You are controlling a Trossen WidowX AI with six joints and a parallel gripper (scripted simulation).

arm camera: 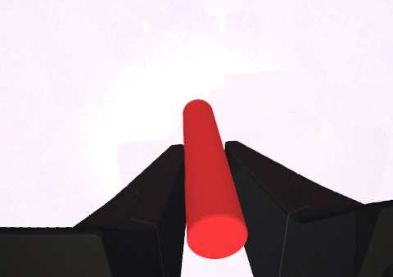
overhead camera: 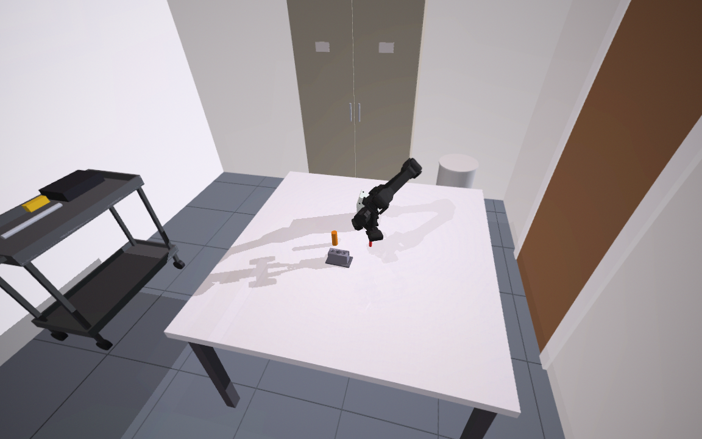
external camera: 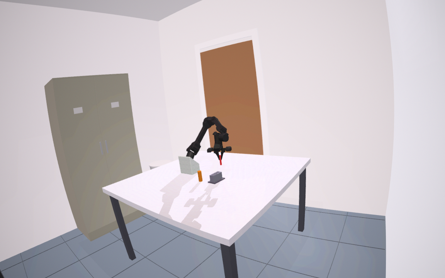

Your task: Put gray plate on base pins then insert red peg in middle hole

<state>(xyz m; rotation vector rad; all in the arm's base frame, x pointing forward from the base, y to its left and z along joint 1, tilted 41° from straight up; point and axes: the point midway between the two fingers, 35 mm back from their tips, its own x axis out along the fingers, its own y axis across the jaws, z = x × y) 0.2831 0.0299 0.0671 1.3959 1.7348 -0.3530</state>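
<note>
The gray plate is 50 mm ahead of my gripper tip, 150 mm to the right of it and 70 mm below it. From my gripper tip the other things lie so: base 50 mm ahead, 140 mm to the right, 110 mm below; orange cylinder 60 mm behind, 200 mm to the right, 80 mm below; red peg right at my gripper tip.
</note>
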